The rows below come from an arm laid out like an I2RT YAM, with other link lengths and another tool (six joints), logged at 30 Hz.
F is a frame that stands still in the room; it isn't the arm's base.
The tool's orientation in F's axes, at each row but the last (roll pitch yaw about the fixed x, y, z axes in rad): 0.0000 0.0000 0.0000; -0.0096 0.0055 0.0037; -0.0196 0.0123 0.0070; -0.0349 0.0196 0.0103; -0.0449 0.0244 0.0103; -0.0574 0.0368 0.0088; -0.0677 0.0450 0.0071; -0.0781 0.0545 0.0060; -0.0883 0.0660 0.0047; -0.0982 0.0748 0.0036
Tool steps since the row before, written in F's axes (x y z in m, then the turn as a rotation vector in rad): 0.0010 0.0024 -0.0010 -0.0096 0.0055 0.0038; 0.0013 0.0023 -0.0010 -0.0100 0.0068 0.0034; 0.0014 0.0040 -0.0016 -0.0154 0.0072 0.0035; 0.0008 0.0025 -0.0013 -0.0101 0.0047 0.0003; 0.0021 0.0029 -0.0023 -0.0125 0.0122 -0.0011; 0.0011 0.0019 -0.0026 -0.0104 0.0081 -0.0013; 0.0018 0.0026 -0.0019 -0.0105 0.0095 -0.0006; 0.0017 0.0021 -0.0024 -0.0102 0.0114 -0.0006; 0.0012 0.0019 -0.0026 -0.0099 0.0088 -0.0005; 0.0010 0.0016 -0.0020 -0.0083 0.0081 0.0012
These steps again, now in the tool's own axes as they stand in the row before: 0.0010 0.0024 -0.0010 -0.0096 0.0055 0.0038; 0.0013 0.0023 -0.0010 -0.0100 0.0068 0.0034; 0.0014 0.0040 -0.0015 -0.0154 0.0072 0.0035; 0.0009 0.0025 -0.0012 -0.0101 0.0048 0.0003; 0.0022 0.0030 -0.0021 -0.0123 0.0124 -0.0008; 0.0012 0.0020 -0.0024 -0.0103 0.0083 -0.0012; 0.0019 0.0027 -0.0016 -0.0104 0.0096 -0.0004; 0.0018 0.0023 -0.0021 -0.0101 0.0115 -0.0003; 0.0014 0.0021 -0.0023 -0.0098 0.0089 -0.0004; 0.0012 0.0018 -0.0018 -0.0083 0.0080 0.0014
